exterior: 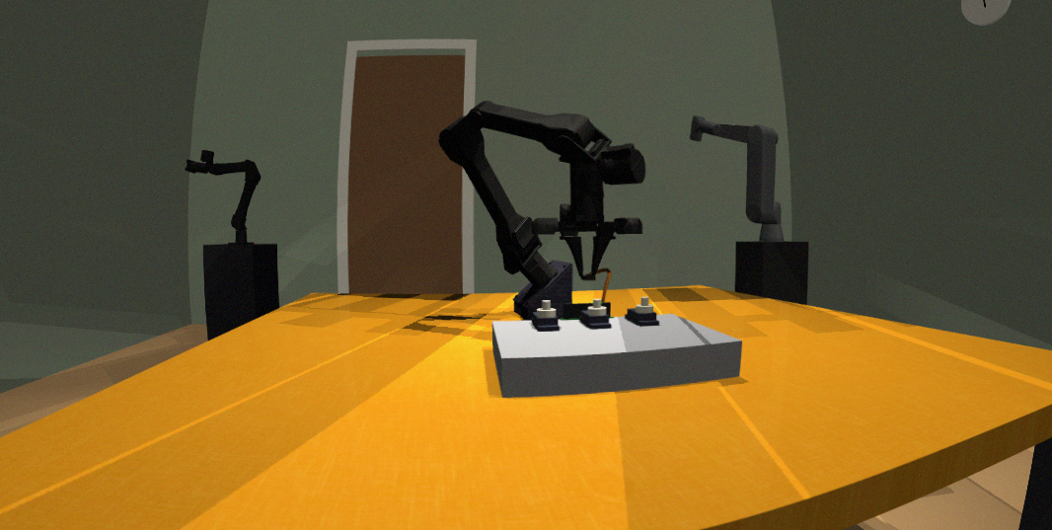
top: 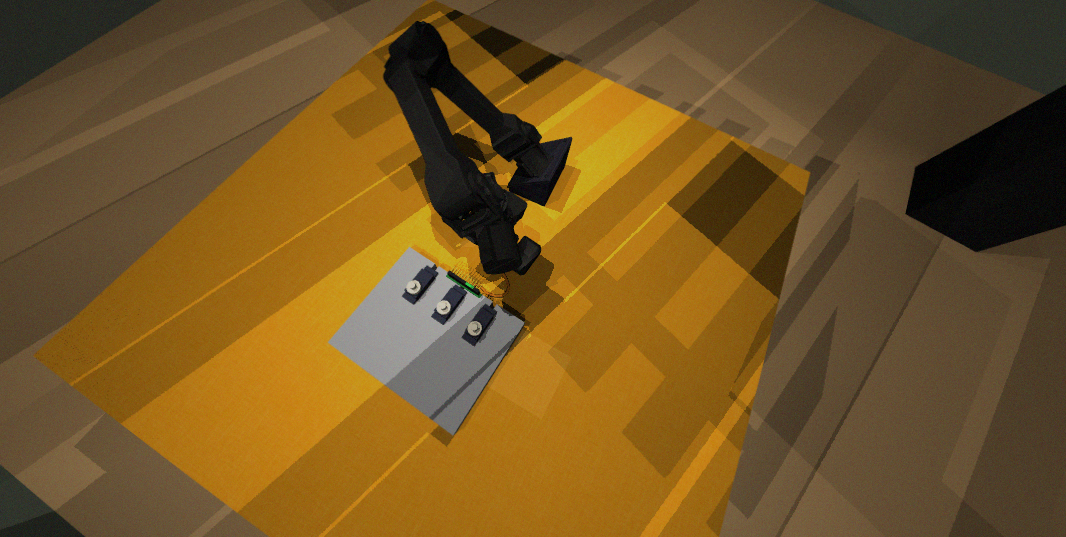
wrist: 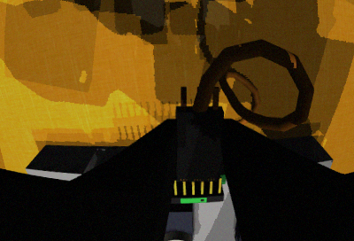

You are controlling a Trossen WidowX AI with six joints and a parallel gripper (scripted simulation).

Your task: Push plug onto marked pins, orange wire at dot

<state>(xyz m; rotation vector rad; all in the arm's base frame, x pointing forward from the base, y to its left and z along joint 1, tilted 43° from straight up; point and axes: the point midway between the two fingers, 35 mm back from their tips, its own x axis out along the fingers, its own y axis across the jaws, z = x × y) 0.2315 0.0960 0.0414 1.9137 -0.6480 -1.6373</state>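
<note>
Now: gripper tip 8 cm short of the green band and 4 cm above it. From my gripper tip the other things lie so: servo 13 cm ahead, 6 cm below, 1 cm to the right; then grey holder 24 cm ahead, 8 cm below, 1 cm to the right.
</note>
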